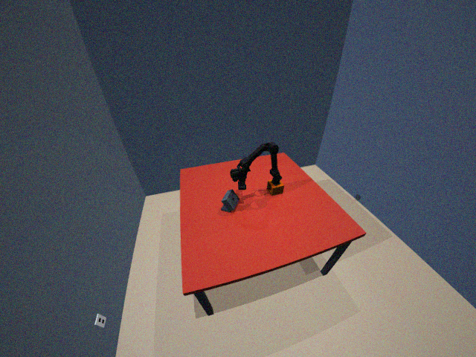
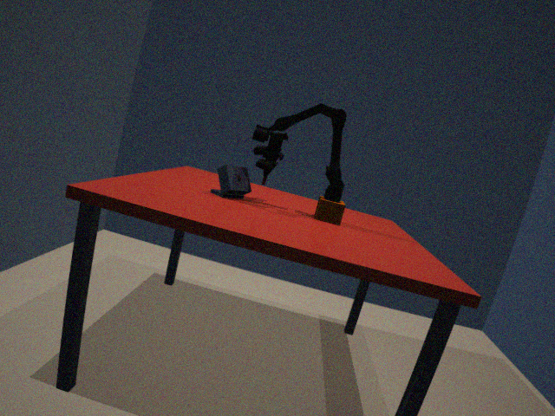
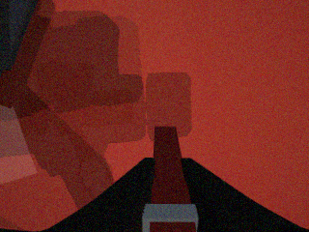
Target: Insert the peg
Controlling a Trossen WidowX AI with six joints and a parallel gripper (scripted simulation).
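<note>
The hole is 12 cm ahead of my gripper tip, 11 cm to the left of it and 3 cm below it. Round my gripper tip: sloped panel 13 cm ahead, 9 cm to the left, 4 cm below; red peg 2 cm above, 1 cm to the left.
</note>
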